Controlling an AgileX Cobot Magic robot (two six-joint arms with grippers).
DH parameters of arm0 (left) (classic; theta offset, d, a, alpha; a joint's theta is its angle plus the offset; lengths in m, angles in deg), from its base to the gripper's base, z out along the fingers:
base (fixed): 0 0 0 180
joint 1: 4.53 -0.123 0 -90
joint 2: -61.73 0 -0.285 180
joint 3: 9.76 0 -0.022 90
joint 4: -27.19 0.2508 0 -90
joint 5: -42.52 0 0.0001 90
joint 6: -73.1 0.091 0 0
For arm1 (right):
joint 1: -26.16 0.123 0 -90
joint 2: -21.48 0 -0.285 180
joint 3: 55.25 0 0.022 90
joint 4: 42.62 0.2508 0 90
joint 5: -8.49 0 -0.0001 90
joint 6: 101.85 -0.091 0 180
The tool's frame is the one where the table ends.
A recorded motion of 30 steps. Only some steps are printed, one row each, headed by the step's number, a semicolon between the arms.
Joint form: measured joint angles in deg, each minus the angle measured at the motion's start. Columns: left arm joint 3, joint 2, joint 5, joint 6, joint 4, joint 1; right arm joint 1, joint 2, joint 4, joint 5, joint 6, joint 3.
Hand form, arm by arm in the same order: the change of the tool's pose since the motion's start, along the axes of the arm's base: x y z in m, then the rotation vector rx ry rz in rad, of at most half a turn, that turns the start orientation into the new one. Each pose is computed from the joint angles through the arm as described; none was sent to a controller.
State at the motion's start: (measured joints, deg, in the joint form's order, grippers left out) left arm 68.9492 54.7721 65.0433 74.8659 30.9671 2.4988; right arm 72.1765 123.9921 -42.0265 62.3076 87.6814 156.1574
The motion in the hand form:
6: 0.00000 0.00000 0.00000 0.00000 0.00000 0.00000; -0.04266 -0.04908 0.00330 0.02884 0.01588 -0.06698
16: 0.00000 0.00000 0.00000 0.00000 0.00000 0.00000; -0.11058 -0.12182 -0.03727 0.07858 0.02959 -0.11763
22: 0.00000 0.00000 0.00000 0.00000 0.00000 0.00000; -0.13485 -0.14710 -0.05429 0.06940 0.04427 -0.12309
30: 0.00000 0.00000 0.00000 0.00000 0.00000 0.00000; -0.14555 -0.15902 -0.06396 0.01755 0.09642 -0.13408
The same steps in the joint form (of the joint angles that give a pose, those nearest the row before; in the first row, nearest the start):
6: 0.00 0.00 0.00 0.00 0.00 0.00; 0.00 -13.60 -2.68 -1.52 -5.29 -14.62
16: 0.00 0.00 0.00 0.00 0.00 0.00; 0.00 -35.93 -4.31 -7.51 -10.29 -41.58
22: 0.00 0.00 0.00 0.00 0.00 0.00; 0.00 -43.54 -4.31 -6.16 -10.63 -48.81
30: 0.00 0.00 0.00 0.00 0.00 0.00; -0.23 -46.18 -4.04 -1.27 -10.64 -50.78

